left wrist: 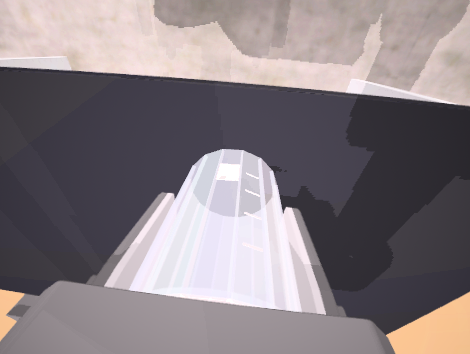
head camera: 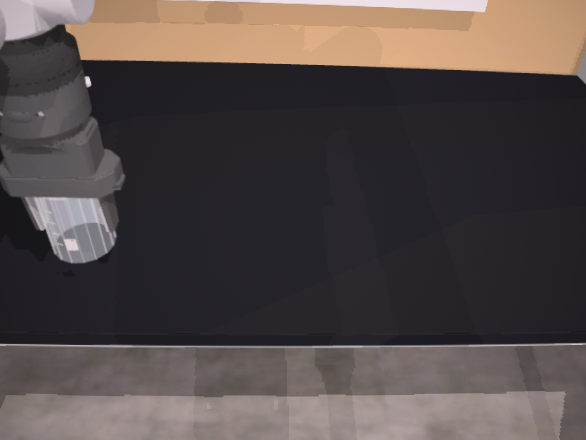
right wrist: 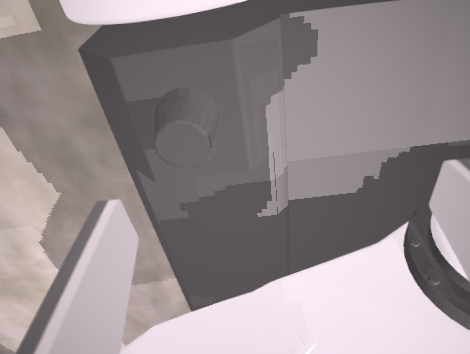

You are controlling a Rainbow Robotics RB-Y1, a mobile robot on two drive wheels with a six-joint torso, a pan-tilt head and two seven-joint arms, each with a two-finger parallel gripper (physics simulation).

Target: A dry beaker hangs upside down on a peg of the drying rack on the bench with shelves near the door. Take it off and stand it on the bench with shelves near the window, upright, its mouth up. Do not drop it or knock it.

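Places are measured from the robot's base along level axes (x ahead, y left, z up), in metres.
Where they show: left gripper, between the fingertips: (left wrist: 228, 210) (head camera: 77, 225); right gripper, between the fingertips: (right wrist: 281, 201).
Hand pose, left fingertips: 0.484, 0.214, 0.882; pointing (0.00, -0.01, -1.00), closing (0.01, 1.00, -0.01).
Observation:
After its pixels a point has its place, as x, y, z.
A clear beaker (head camera: 82, 245) {0.456, 0.202, 0.878} (left wrist: 232, 240) {0.454, 0.219, 0.925} with a white patch and scale marks is held in my left gripper (head camera: 76, 229) {0.484, 0.214, 0.882} (left wrist: 228, 210) {0.484, 0.214, 0.882}, at the left of the head view. Its closed base points away from the palm, down toward the black bench top (head camera: 250, 225) {0.625, 0.029, 0.763} (left wrist: 100, 150) {0.523, 0.025, 0.763}, and its mouth end is at the palm. It looks roughly upright, with some apparent tilt from the camera angle. Whether its base touches the bench top cannot be told. My right gripper (right wrist: 281, 201) {-0.050, -0.215, 0.347} is open, its fingers wide apart. The drying rack does not show.
A tan back panel (head camera: 200, 42) {1.249, 0.176, 0.784} stands behind the bench top, with a white shelf board (head camera: 350, 4) {1.155, -0.156, 0.916} above. The bench's front edge (head camera: 300, 345) {0.430, -0.040, 0.741} runs across the head view, with grey floor (head camera: 250, 375) {0.855, 0.047, 0.000} beyond. A grey body with a round knob (right wrist: 182, 142) {0.000, -0.180, 0.249} shows in the right wrist view.

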